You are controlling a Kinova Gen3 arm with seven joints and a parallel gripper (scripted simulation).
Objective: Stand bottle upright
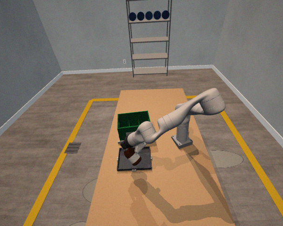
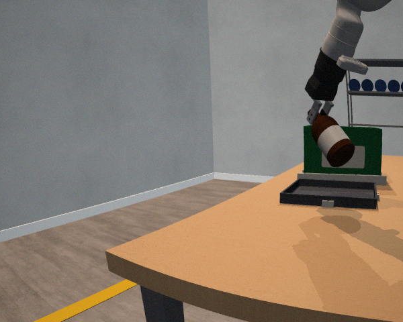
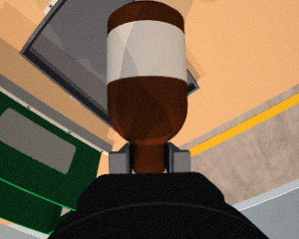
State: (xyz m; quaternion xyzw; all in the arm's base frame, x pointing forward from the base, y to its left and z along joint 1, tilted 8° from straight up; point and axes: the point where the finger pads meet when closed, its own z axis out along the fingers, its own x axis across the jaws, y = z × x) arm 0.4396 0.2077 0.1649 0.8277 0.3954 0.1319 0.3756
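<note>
Right now the brown bottle is 30 mm behind my hand, 20 mm to the left of it and 40 mm below it. Also, from my hand: green crate 50 mm behind, 310 mm to the right, 120 mm below; dark tray 40 mm behind, 40 mm to the right, 190 mm below.
</note>
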